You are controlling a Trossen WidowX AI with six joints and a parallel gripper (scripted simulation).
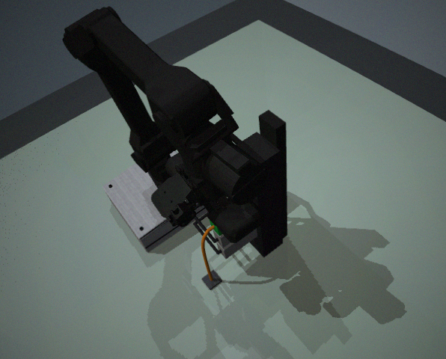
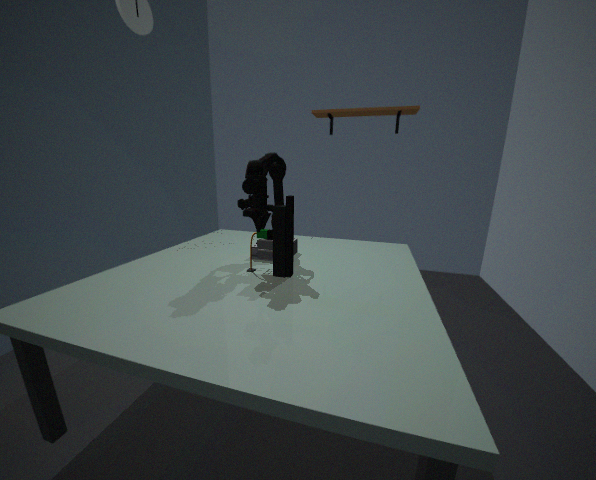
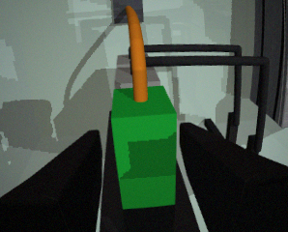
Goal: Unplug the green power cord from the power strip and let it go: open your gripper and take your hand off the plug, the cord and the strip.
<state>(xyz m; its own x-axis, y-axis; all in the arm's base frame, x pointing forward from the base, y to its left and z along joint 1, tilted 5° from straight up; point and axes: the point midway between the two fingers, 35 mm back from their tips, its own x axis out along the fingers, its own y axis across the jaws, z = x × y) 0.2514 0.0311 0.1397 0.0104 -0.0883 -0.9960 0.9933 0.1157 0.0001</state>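
Now: gripper tip 30 mm to the right of the green plug and 10 mm past it. Round my gripper tip: grey anchor: 180 mm below, 50 mm to the right.
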